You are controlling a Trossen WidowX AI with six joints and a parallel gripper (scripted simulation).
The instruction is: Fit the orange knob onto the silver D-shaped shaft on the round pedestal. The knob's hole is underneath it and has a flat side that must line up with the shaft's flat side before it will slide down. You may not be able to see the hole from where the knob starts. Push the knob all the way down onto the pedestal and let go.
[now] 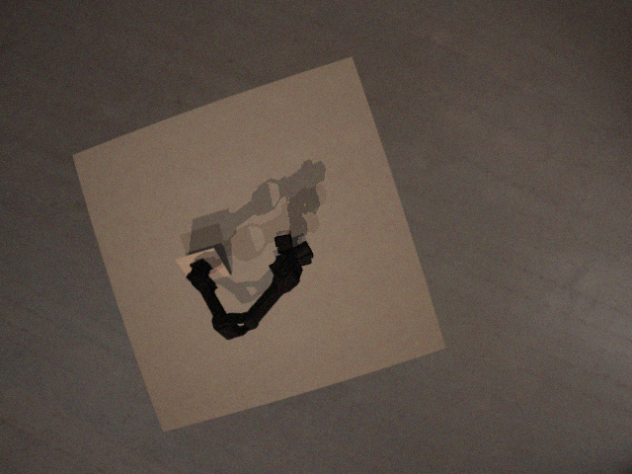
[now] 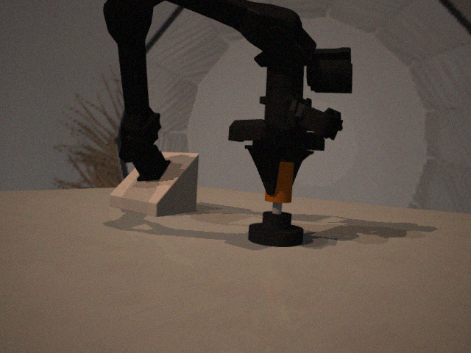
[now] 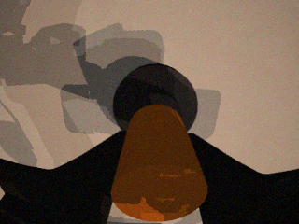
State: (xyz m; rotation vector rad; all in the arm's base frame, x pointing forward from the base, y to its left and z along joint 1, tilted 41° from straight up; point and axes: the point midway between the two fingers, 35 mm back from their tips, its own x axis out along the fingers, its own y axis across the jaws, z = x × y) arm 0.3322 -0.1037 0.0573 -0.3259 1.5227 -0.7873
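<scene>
The orange knob is 3 cm above my gripper tip. The rest, counted from my gripper tip: black round pedestal: 4 cm below.
</scene>
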